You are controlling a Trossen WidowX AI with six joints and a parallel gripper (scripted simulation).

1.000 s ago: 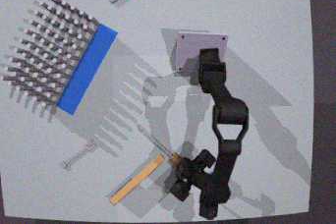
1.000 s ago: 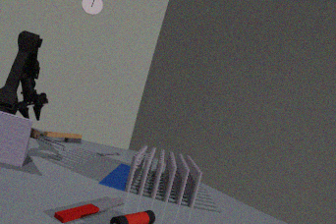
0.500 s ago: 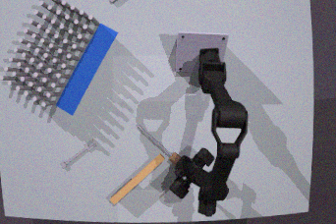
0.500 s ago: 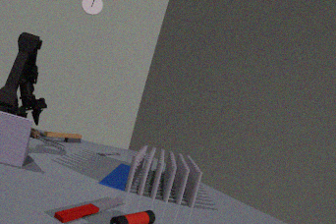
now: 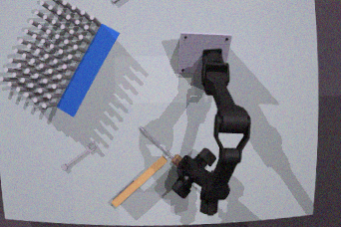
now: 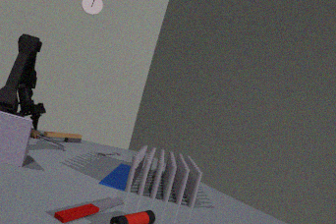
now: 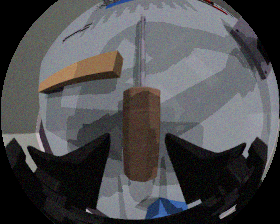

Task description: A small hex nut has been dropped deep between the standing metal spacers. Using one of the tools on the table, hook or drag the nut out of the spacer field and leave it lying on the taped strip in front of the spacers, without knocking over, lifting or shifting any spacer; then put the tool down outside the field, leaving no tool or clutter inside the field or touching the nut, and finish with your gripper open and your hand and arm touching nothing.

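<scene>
The brown-handled hook tool is 70 mm ahead of my gripper tip, 80 mm to the right of it and 10 mm below it. From my gripper tip the other things lie so: wrench 400 mm ahead, 60 mm to the right, 20 mm below; blue taped strip 330 mm ahead, 380 mm to the right, 20 mm below; hex nut 450 mm ahead, 500 mm to the right, 20 mm below.
</scene>
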